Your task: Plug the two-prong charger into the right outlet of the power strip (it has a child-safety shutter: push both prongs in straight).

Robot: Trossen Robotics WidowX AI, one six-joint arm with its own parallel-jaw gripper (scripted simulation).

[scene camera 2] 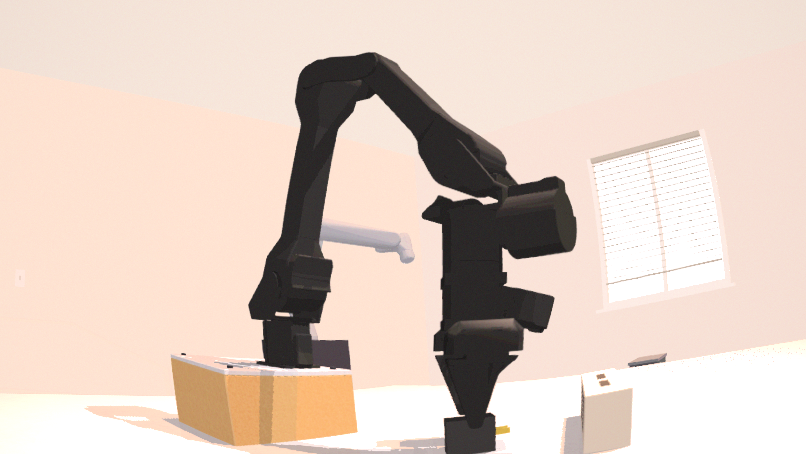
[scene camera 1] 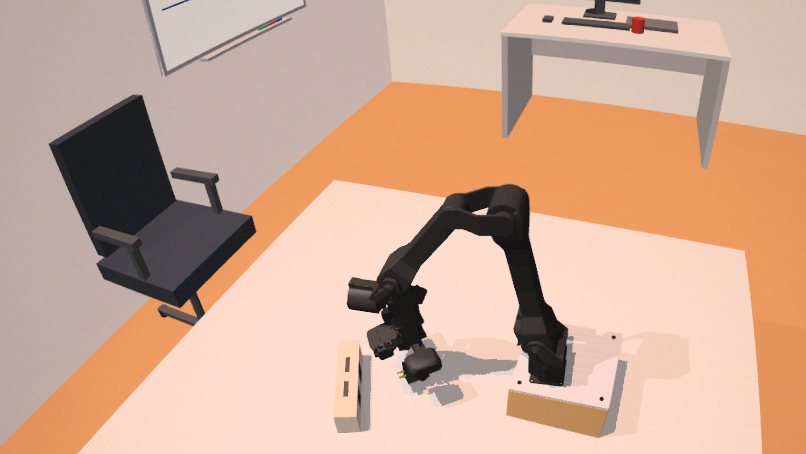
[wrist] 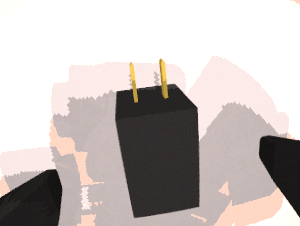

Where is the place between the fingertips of my gripper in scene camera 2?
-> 468, 421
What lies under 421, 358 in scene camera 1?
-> My gripper.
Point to a two-prong charger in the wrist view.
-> At 158, 132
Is my gripper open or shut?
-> Open.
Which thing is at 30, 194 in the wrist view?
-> My gripper.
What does my gripper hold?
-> Nothing.
